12 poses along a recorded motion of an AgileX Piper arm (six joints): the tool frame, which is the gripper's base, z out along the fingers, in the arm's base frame.
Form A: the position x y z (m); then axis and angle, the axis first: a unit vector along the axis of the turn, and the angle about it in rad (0 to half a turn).
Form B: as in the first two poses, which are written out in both.
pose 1, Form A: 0.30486, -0.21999, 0.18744, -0.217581, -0.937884, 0.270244, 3.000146
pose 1, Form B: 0.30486, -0.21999, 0.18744, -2.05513, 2.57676, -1.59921
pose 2, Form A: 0.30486, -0.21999, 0.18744, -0.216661, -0.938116, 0.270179, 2.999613
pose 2, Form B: 0.30486, -0.21999, 0.18744, -2.05513, 2.57676, -1.60118
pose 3, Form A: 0.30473, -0.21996, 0.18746, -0.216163, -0.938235, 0.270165, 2.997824
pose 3, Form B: 0.30473, -0.21996, 0.18746, -2.05772, 2.57635, -1.60483
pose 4, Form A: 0.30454, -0.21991, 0.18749, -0.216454, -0.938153, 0.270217, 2.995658
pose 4, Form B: 0.30454, -0.21991, 0.18749, -2.06174, 2.57570, -1.60823
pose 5, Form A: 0.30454, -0.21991, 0.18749, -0.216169, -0.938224, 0.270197, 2.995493
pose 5, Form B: 0.30454, -0.21991, 0.18749, -2.06174, 2.57570, -1.60884
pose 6, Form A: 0.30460, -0.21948, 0.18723, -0.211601, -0.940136, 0.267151, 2.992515
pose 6, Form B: 0.30460, -0.21948, 0.18723, -2.06476, 2.58104, -1.62199
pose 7, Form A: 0.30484, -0.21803, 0.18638, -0.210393, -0.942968, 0.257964, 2.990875
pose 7, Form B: 0.30484, -0.21803, 0.18638, -2.07505, 2.59891, -1.63600
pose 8, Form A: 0.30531, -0.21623, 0.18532, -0.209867, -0.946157, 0.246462, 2.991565
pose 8, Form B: 0.30531, -0.21623, 0.18532, -2.08505, 2.62188, -1.64850
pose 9, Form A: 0.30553, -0.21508, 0.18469, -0.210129, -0.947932, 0.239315, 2.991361
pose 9, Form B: 0.30553, -0.21508, 0.18469, -2.09362, 2.63590, -1.65733
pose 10, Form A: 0.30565, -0.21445, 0.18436, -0.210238, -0.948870, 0.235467, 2.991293
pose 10, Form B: 0.30565, -0.21445, 0.18436, -2.09832, 2.64343, -1.66223
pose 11, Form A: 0.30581, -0.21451, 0.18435, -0.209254, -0.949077, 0.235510, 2.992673
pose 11, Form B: 0.30581, -0.21451, 0.18435, -2.09456, 2.64375, -1.66054
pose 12, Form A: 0.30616, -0.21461, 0.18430, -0.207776, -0.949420, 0.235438, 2.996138
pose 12, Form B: 0.30616, -0.21461, 0.18430, -2.08635, 2.64490, -1.65545
